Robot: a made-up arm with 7 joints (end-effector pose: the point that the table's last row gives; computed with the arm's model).
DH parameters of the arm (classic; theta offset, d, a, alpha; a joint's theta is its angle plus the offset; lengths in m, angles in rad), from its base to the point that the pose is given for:
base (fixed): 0 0.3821 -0.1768 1.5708
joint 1: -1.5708 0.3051 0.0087 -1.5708
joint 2: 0 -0.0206 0.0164 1.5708
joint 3: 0 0.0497 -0.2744 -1.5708
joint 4: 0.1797 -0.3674 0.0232 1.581
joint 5: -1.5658 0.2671 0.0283 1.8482
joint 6: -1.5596 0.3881 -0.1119 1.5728
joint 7: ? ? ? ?
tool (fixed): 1.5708 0.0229 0 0
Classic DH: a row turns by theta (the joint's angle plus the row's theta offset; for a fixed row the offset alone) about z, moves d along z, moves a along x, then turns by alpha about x.
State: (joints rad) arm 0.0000 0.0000 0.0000 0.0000 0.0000 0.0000 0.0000
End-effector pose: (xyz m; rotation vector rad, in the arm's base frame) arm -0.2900 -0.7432 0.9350 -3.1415 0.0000 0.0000
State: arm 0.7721 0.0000 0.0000 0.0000 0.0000 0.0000 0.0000
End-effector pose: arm -0.6436 -0.7432 0.6993 -2.9103 -0.0001 -1.1829
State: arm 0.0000 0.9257 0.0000 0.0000 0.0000 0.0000 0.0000
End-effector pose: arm -0.2900 -1.0173 0.3610 -2.2158 0.0000 0.0000
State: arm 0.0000 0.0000 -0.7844 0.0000 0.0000 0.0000 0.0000
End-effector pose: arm 0.1454 -0.7432 0.8315 -2.9030 0.0000 1.2008
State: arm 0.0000 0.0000 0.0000 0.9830 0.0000 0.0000 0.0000
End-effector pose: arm -0.2900 -0.8228 0.4765 -2.1585 0.0000 0.0000
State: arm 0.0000 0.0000 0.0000 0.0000 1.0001 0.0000 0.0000
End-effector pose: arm -0.7472 -0.7483 0.9891 2.7484 -0.2683 1.4774
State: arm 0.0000 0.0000 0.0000 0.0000 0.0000 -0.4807 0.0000
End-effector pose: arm -0.4015 -0.8656 0.9468 -3.0503 0.7440 -0.0730
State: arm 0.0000 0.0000 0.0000 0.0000 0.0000 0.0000 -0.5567
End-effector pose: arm -0.2900 -0.7468 0.9684 2.5850 0.0000 0.0000
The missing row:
joint 7: 0.0978 0.3066 -0.0566 1.5708
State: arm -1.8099 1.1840 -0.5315 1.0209 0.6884 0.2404 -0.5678
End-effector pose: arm -0.5246 -0.8707 0.7172 -0.9851 1.6931 1.7946
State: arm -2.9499 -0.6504 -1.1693 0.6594 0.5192 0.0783 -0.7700
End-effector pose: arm -0.2424 -0.5269 -0.3566 -0.6732 1.1017 -2.2720
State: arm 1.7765 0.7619 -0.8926 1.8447 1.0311 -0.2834 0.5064
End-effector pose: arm -0.1159 -0.6603 -0.1887 -0.4479 0.0042 0.0184
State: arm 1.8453 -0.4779 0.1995 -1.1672 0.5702 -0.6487 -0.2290
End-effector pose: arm -0.6102 0.0762 -0.4723 -0.2405 -1.5144 2.0256
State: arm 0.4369 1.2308 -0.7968 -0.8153 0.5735 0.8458 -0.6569
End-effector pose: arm -0.1257 -0.8672 0.8187 2.0284 1.4336 1.3250
